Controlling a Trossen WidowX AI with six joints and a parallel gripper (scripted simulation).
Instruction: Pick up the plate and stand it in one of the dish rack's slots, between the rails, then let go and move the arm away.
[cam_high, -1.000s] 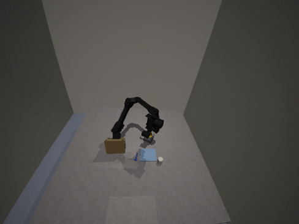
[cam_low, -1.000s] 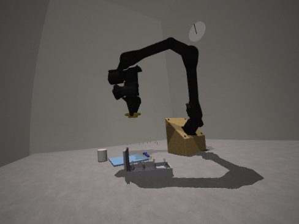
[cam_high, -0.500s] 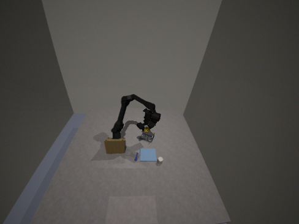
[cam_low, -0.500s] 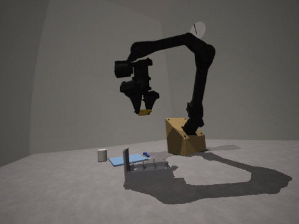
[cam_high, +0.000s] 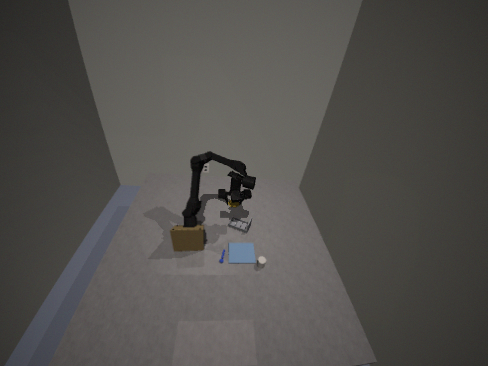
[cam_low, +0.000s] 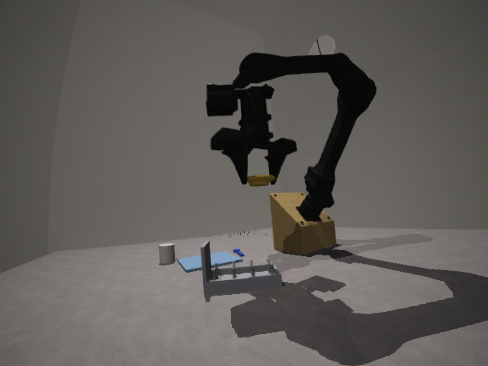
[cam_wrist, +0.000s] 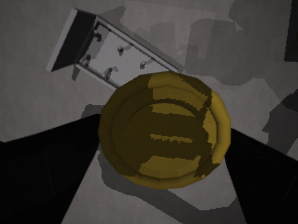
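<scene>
Right now the grey dish rack is 160 mm below my gripper tip and 50 mm ahead of it. Round my gripper tip: blue spoon (240 mm to the right, 180 mm below, 40 mm behind); yellow plate (10 mm above); white cup (270 mm to the right, 170 mm ahead, 160 mm below).
</scene>
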